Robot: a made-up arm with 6 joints.
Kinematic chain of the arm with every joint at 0, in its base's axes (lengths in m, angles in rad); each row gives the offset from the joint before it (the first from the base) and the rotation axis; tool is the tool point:
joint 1: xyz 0 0 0.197 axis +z
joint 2: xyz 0 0.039 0 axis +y
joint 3: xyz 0 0 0.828 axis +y
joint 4: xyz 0 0 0.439 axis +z
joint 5: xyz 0 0 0 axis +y
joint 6: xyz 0 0 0.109 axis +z
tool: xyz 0 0 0
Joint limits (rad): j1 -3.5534..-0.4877 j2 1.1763..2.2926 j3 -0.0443..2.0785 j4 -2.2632..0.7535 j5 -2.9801..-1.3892 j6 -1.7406..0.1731
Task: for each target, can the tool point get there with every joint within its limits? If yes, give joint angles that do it. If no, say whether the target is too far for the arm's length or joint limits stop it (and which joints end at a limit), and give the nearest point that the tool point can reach.
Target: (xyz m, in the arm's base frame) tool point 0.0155 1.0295 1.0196
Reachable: no: joint limits stop it (at a limit: joint 1, joint 2, joint 3, joint 4) | nearest point -0.9857 0.4609 0.7457 | short by 1.184 m
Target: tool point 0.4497 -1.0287 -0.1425
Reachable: yes | joints -1.2414 1.5767 1.0644 -0.5170 -1.6248 -0.4190
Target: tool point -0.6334 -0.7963 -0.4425
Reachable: yes | joints -2.3617 2.1039 0.1450 -1.3764 -2.2721 -0.4246
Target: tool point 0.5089 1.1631 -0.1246
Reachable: no: joint limits stop it (at a limit: joint 1, joint 2, joint 3) | nearest point 0.2273 0.0385 -0.4662 | short by 1.209 m
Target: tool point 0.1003 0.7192 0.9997
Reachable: no: joint limits stop it (at a limit: joint 1, joint 2, joint 3, joint 4) | nearest point -0.9775 0.4496 0.7317 | short by 1.143 m
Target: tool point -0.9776 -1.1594 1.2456
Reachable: no: too far | nearest point -0.7317 -0.8678 0.8070 | short by 0.581 m
